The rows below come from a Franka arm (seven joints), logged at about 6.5 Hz.
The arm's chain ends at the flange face. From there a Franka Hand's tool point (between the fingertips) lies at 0.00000 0.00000 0.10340 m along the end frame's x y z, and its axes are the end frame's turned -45 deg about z.
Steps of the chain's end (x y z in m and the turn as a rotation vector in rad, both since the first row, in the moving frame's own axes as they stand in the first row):
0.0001, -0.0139, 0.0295, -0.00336, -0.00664, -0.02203
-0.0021, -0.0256, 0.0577, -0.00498, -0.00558, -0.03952
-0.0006, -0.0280, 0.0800, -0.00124, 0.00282, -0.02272
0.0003, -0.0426, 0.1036, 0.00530, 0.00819, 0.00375
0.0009, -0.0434, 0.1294, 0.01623, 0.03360, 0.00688
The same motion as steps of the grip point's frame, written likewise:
0.0092, -0.0100, 0.0295, 0.00232, -0.00707, -0.02203
0.0158, -0.0196, 0.0577, 0.00042, -0.00747, -0.03952
0.0195, -0.0199, 0.0800, -0.00287, 0.00112, -0.02272
0.0313, -0.0297, 0.1036, -0.00204, 0.00954, 0.00375
0.0350, -0.0288, 0.1293, -0.01228, 0.03524, 0.00688

